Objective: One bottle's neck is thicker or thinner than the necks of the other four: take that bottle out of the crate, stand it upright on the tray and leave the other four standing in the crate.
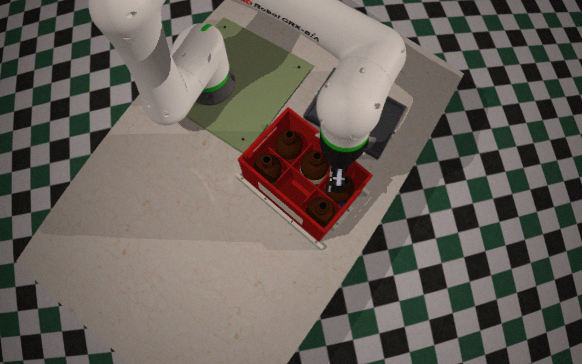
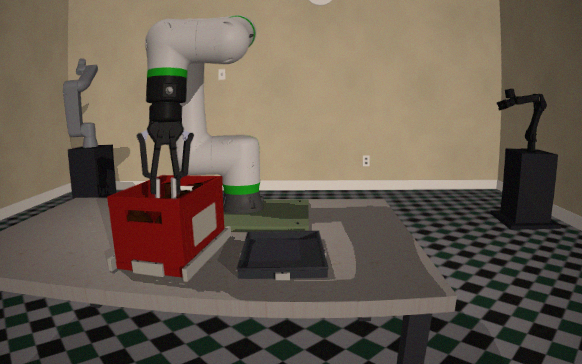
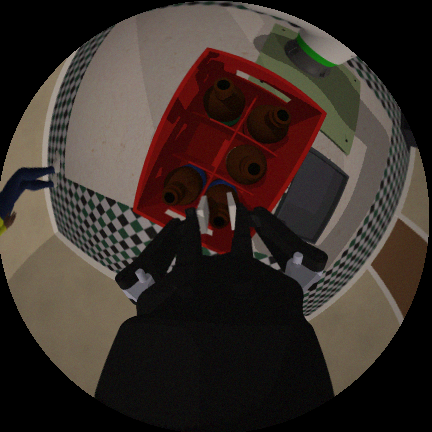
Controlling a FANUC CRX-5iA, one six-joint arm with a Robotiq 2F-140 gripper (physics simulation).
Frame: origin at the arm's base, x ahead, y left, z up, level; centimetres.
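Seen in the pictures: gripper, fingertip midpoint: (image 3: 217, 202); arm's base, origin of the base link: (image 1: 211, 84) (image 2: 242, 208) (image 3: 307, 58).
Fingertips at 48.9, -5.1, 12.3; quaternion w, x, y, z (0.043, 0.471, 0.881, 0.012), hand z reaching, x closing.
Offsets run from my fingertips to a thing's top centre, as dx, dy, dz.
A red crate @(-7.6, -2.5, +4.0) (image 1: 282, 209) (image 2: 131, 231) (image 3: 160, 132) with dividers holds several brown bottles. My gripper (image 1: 337, 180) (image 2: 165, 188) (image 3: 217, 202) reaches into the crate's corner cell nearest the tray and is shut on the neck of the brown bottle @(+1.6, +1.1, +2.7) (image 1: 344, 192) (image 3: 217, 201) there. That bottle stands upright in its cell. The other bottles @(-16.3, +2.0, +2.7) (image 1: 288, 144) @(-16.4, -6.6, +2.7) (image 1: 268, 167) @(-7.4, +1.9, +2.7) (image 1: 314, 164) @(+1.4, -7.1, +2.7) (image 1: 321, 209) stand in their cells; one cell is empty. The dark tray (image 1: 391, 119) (image 2: 282, 253) (image 3: 314, 193) lies empty beside the crate.
The arm's base stands on a green plate (image 1: 261, 94) (image 2: 271, 214) behind the crate. White stop rails (image 1: 279, 213) (image 2: 203, 256) edge the crate. The table edge (image 2: 289, 307) runs close to the tray and crate.
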